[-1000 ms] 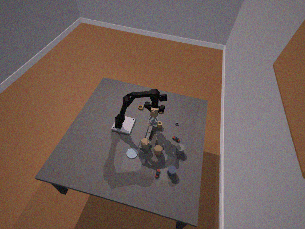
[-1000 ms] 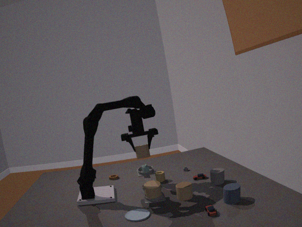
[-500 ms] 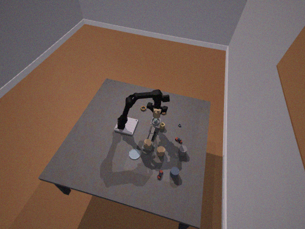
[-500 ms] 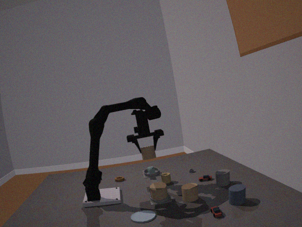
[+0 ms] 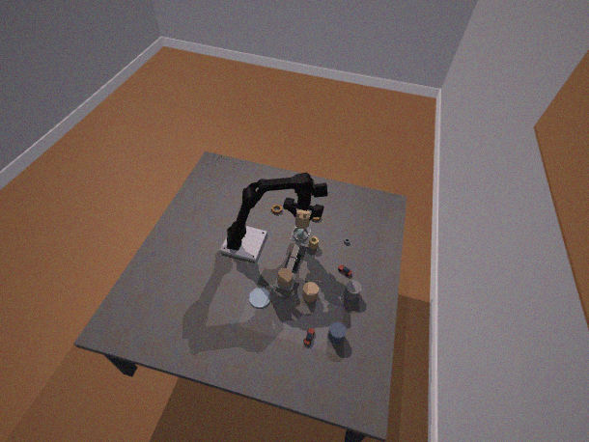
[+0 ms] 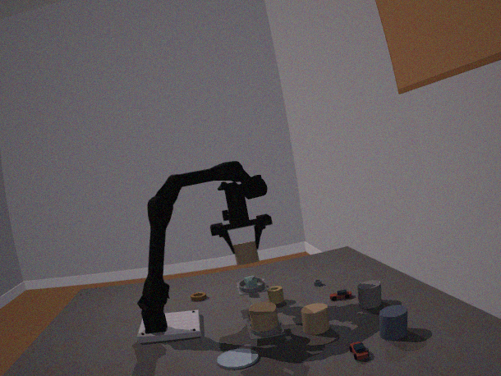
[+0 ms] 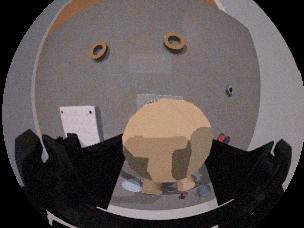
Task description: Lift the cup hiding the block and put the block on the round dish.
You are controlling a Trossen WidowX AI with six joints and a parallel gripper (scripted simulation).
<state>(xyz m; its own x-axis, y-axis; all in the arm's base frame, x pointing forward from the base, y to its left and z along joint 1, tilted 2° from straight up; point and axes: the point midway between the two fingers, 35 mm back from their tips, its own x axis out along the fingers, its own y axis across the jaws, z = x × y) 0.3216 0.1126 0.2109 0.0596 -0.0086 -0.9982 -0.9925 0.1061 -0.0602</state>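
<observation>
The pale green block lies 100 mm below my gripper tip and 10 mm to the right of it. Also, from my gripper tip: small balance (160 mm below, 140 mm to the right, 10 mm behind); balance beam (150 mm below, 140 mm to the right, 10 mm behind); small tan cylinder (160 mm below, 70 mm ahead, 10 mm to the right).
</observation>
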